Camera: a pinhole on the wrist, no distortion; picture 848 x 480 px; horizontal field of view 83.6 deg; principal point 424.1 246.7 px. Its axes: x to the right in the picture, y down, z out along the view. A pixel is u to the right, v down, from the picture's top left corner.
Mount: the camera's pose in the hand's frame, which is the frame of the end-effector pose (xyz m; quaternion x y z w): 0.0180 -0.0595 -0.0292 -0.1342 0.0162 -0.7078 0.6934
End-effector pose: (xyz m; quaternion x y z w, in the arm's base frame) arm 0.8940 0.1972 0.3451 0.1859 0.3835 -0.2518 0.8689
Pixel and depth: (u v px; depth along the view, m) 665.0 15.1 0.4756
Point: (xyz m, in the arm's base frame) 1.0053 -0.2081 0.7300
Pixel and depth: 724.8 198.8 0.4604
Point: 1.0484 -0.2849 0.5582
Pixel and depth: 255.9 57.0 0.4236
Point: 1.1790 0.1452 0.6577
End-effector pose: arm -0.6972 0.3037 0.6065 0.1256 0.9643 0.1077 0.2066
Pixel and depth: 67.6 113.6 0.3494
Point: -0.5223 0.5930 0.4220
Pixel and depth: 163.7 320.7 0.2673
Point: -0.6914 0.4876 0.4226
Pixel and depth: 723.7 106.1 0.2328
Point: -0.6297 0.1852 0.3553
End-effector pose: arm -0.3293 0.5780 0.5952 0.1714 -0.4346 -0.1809 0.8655
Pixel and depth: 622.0 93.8 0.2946
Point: -0.5977 0.4296 0.6943
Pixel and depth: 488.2 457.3 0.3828
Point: -0.4452 0.3641 0.9298
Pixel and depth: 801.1 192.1 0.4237
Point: -0.7116 0.2076 0.7419
